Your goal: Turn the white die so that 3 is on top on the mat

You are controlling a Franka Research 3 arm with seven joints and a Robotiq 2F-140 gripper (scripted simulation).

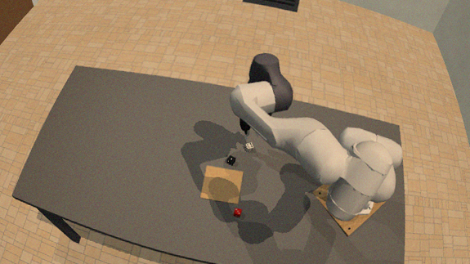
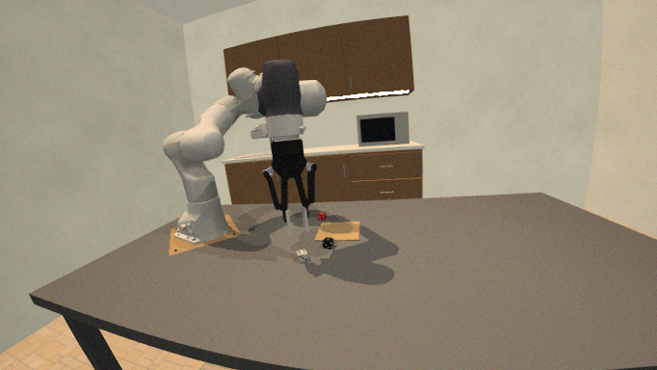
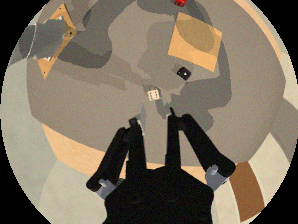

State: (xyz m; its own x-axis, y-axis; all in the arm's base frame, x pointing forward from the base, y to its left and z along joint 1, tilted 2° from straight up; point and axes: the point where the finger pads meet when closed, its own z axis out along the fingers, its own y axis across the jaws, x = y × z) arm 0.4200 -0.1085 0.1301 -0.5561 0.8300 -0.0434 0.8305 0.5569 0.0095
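Now: hand 110 mm above the white die. Round my hand: red die: 30 mm behind, 290 mm to the left, 110 mm below; black die: 50 mm ahead, 80 mm to the left, 110 mm below; tan mat: 60 mm ahead, 190 mm to the left, 120 mm below.
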